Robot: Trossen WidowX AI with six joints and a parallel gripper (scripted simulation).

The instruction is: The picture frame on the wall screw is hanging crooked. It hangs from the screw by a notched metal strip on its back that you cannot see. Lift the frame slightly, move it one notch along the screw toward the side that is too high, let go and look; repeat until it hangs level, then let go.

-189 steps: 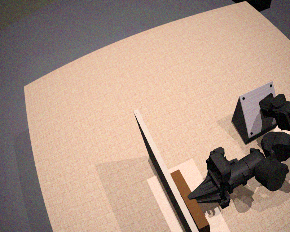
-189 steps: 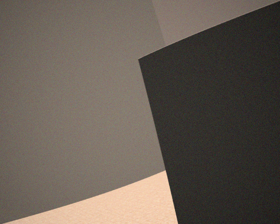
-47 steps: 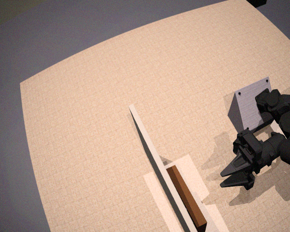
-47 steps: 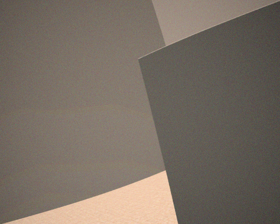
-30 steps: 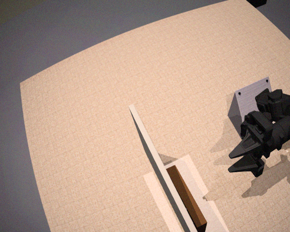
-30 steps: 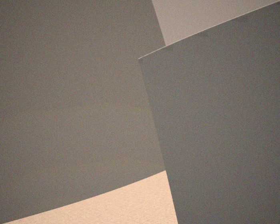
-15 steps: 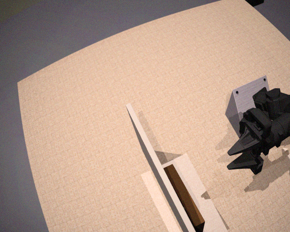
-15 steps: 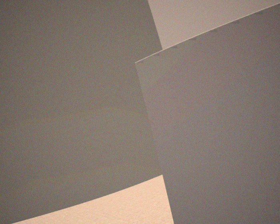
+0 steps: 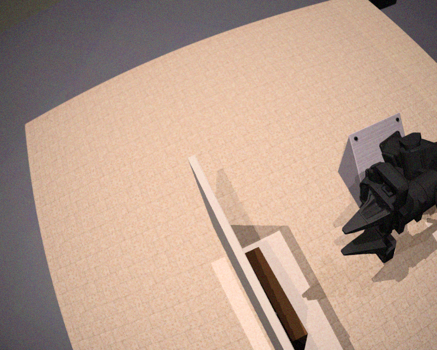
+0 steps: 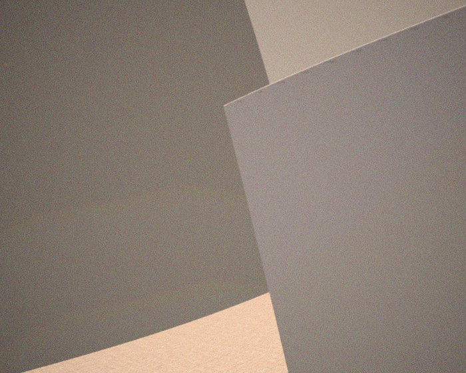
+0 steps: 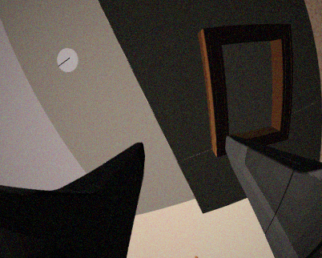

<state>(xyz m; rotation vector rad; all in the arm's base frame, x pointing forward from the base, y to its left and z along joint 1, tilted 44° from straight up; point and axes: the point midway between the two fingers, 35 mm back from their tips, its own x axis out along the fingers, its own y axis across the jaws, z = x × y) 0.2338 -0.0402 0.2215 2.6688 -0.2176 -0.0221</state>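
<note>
My gripper tip is now 130 mm short of the brown wooden picture frame, 10 mm to the right of it and 110 mm above it. From my gripper tip the other things lie so: wall panel: 140 mm ahead, 10 mm to the left, 110 mm below.
</note>
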